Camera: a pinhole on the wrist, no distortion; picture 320 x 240 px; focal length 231.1 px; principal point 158.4 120.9 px. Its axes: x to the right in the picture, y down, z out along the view. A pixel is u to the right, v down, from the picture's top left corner.
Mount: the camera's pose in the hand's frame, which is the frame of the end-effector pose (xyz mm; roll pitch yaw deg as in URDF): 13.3 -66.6 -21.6 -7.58 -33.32 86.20
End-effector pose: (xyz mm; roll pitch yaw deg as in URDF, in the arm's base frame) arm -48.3 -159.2 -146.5 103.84 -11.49 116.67
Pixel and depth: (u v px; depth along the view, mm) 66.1 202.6 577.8
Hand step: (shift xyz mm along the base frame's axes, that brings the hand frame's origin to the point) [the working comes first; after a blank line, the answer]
In the camera's frame: -230.8 204.3 577.8

229.0 -77.9 -644.9
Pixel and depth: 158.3 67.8 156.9
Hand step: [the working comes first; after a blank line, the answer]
In the camera's frame: -0.1 -36.1 156.9

38.4 83.6 -169.8
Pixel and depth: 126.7 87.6 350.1
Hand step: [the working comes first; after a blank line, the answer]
In the camera's frame: -48.0 -50.4 350.1

118.4 139.5 -343.9
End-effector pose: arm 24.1 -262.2 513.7 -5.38 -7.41 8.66
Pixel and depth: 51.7 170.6 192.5
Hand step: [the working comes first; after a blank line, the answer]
In the camera's frame: -88.9 41.4 192.5

-42.5 -238.0 97.2
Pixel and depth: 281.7 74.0 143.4
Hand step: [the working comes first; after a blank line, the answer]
In the camera's frame: 76.5 -29.1 143.4

13.1 -68.6 151.2
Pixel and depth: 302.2 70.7 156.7
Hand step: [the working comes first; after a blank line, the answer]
In the camera's frame: 97.5 -34.0 156.7

12.2 -56.7 173.6
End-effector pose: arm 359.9 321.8 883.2 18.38 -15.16 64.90
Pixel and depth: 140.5 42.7 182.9
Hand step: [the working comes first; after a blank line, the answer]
In the camera's frame: -14.2 -61.9 182.9

206.0 -69.4 73.1
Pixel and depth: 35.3 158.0 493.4
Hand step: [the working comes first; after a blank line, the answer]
In the camera's frame: -262.8 79.2 493.4

457.5 -402.0 8.1
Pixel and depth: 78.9 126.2 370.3
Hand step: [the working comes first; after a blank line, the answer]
In the camera's frame: -127.4 8.5 370.3

342.9 -254.1 66.9
